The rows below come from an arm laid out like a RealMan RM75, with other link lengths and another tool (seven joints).
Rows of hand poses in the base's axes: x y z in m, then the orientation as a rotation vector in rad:
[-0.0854, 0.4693, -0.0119, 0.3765, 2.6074, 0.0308]
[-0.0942, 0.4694, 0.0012, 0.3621, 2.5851, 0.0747]
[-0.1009, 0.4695, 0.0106, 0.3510, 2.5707, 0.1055]
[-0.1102, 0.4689, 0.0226, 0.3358, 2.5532, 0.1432]
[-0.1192, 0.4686, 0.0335, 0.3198, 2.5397, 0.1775]
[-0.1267, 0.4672, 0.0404, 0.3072, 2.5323, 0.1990]
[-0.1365, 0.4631, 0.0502, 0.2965, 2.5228, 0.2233]
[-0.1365, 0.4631, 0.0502, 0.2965, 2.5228, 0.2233]
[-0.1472, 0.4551, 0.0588, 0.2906, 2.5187, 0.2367]
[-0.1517, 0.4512, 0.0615, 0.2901, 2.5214, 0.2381]
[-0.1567, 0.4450, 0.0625, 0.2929, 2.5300, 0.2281]
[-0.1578, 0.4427, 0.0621, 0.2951, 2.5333, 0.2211]
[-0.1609, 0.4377, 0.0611, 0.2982, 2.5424, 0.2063]
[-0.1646, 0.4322, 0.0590, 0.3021, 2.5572, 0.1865]
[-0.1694, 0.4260, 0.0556, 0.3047, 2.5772, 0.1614]
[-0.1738, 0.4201, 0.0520, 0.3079, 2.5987, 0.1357]
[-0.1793, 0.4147, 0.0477, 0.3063, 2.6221, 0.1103]
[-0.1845, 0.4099, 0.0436, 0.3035, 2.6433, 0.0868]
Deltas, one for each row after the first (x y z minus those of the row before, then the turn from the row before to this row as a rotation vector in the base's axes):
[-0.0088, 0.0001, 0.0131, 0.0259, -0.0275, 0.0158]
[-0.0067, 0.0001, 0.0094, 0.0183, -0.0178, 0.0121]
[-0.0093, -0.0006, 0.0120, 0.0223, -0.0215, 0.0161]
[-0.0090, -0.0003, 0.0109, 0.0202, -0.0171, 0.0166]
[-0.0075, -0.0014, 0.0069, 0.0123, -0.0098, 0.0125]
[-0.0098, -0.0041, 0.0098, 0.0147, -0.0115, 0.0115]
[0.0000, 0.0000, 0.0000, 0.0000, 0.0000, 0.0000]
[-0.0107, -0.0080, 0.0086, 0.0082, -0.0051, 0.0065]
[-0.0045, -0.0039, 0.0027, 0.0009, 0.0026, 0.0011]
[-0.0050, -0.0062, 0.0010, -0.0063, 0.0090, -0.0029]
[-0.0011, -0.0023, -0.0004, -0.0044, 0.0037, -0.0026]
[-0.0031, -0.0050, -0.0010, -0.0096, 0.0097, -0.0041]
[-0.0037, -0.0055, -0.0021, -0.0128, 0.0156, -0.0048]
[-0.0048, -0.0062, -0.0034, -0.0165, 0.0208, -0.0042]
[-0.0044, -0.0059, -0.0036, -0.0165, 0.0226, -0.0045]
[-0.0055, -0.0054, -0.0043, -0.0169, 0.0240, -0.0008]
[-0.0052, -0.0048, -0.0041, -0.0157, 0.0218, 0.0001]

